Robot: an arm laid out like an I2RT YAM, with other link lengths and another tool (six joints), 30 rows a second.
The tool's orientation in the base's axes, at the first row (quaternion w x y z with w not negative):
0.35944, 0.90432, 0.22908, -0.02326
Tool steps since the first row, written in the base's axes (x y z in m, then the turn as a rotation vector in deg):
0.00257, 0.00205, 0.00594, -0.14, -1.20, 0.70
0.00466, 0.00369, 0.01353, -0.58, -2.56, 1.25
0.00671, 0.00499, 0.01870, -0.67, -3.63, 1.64
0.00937, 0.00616, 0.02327, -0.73, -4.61, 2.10
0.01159, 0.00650, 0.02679, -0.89, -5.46, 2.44
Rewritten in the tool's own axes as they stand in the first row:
0.00188, 0.00360, -0.00544, -0.75, 1.15, 0.26
0.00284, 0.00831, -0.01189, -1.79, 2.18, 0.69
0.00412, 0.01167, -0.01632, -2.38, 3.07, 1.10
0.00601, 0.01500, -0.02015, -2.92, 3.96, 1.40
0.00741, 0.01799, -0.02271, -3.47, 4.65, 1.69

